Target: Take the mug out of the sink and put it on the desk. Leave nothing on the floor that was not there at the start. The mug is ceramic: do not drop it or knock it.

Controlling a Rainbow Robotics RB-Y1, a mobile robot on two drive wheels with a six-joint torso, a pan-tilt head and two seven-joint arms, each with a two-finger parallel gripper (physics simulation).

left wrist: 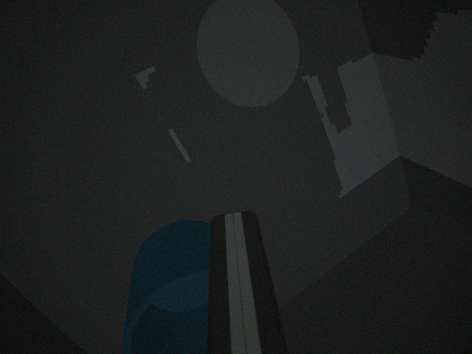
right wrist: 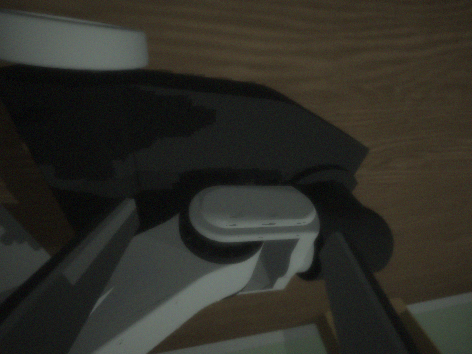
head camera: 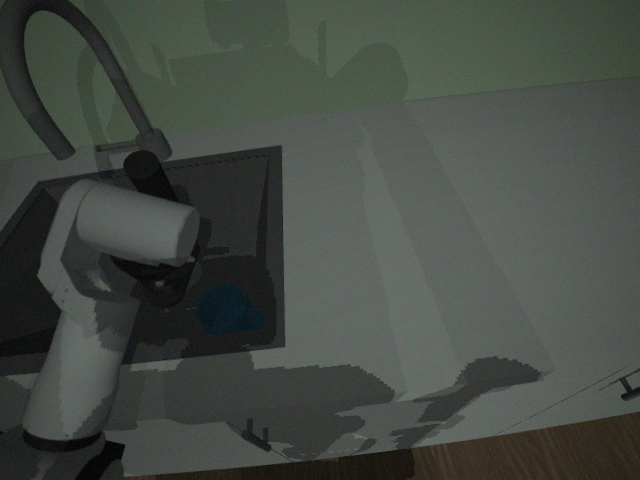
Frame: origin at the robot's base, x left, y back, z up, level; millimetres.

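Where they show: left gripper, fingertip midpoint: [left wrist: 235, 228] [head camera: 183, 278]; right gripper, fingertip midpoint: [right wrist: 231, 227].
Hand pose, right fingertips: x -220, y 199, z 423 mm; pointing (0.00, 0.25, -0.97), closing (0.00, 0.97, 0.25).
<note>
Each offset is from my right fingertips to the top centre of the thing. "spot": to the spot under its first point. Level surfaces: height alone.
The blue mug @[dx +414, dy -678, dz +368 mm] [head camera: 224, 310] [left wrist: 170, 280] lies in the dark sink [head camera: 277, 232], near its front right corner in the head view, with its handle towards the right. My left gripper [left wrist: 235, 228] is shut and empty. Its fingers point down into the sink beside the mug; in the left wrist view they overlap the mug's right side, and whether they touch it cannot be told. In the head view the arm largely hides these fingers. My right gripper [right wrist: 231, 227] is open and empty, away from the sink. A pale worktop @[dz +488 mm] [head camera: 330, 232] extends right of the sink.
A curved tap [head camera: 115, 77] rises behind the sink at the back left. Drawer handles @[spot: dx +348, dy -476, dz +352 mm] [head camera: 255, 439] [head camera: 629, 392] stick out along the worktop's front. In the right wrist view, the robot's dark base [right wrist: 260, 130] stands on the wooden floor @[dz -423 mm] [right wrist: 425, 75]. The light is dim, with broad shadows.
</note>
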